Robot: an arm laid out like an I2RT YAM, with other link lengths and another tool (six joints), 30 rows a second.
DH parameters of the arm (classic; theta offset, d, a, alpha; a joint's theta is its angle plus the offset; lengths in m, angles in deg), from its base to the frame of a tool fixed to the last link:
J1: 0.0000 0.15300 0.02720 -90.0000
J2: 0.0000 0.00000 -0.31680 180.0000
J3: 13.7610 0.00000 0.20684 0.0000
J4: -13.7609 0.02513 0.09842 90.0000
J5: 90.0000 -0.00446 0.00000 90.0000
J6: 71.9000 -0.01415 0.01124 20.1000
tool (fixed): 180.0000 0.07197 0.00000 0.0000
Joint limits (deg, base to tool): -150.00..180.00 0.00..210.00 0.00..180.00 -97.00..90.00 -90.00..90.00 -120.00..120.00
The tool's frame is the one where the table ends.
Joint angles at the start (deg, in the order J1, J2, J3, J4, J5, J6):
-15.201, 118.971, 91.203, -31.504, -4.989, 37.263
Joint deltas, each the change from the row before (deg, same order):
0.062, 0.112, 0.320, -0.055, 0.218, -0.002
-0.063, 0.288, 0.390, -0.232, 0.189, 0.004
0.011, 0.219, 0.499, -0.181, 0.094, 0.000
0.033, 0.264, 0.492, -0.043, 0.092, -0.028
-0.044, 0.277, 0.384, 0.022, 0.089, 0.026
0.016, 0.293, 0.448, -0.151, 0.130, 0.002
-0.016, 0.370, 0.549, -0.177, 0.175, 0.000
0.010, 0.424, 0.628, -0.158, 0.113, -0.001
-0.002, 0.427, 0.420, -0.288, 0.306, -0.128
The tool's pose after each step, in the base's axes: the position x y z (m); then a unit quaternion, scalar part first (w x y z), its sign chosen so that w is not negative. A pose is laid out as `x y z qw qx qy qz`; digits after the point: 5 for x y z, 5 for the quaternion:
0.42241 -0.15602 0.24162 0.11249 0.91797 -0.31535 0.21267
0.42328 -0.15696 0.24109 0.11422 0.91771 -0.31627 0.21150
0.42475 -0.15736 0.24162 0.11491 0.91737 -0.31645 0.21234
0.42665 -0.15771 0.24193 0.11558 0.91697 -0.31627 0.21399
0.42816 -0.15856 0.24171 0.11625 0.91636 -0.31710 0.21498
0.42963 -0.15895 0.24148 0.11727 0.91615 -0.31729 0.21502
0.43136 -0.15973 0.24111 0.11874 0.91578 -0.31783 0.21502
0.43355 -0.16035 0.24070 0.11962 0.91550 -0.31804 0.21541
0.43470 -0.16103 0.23919 0.12265 0.91578 -0.31760 0.21313

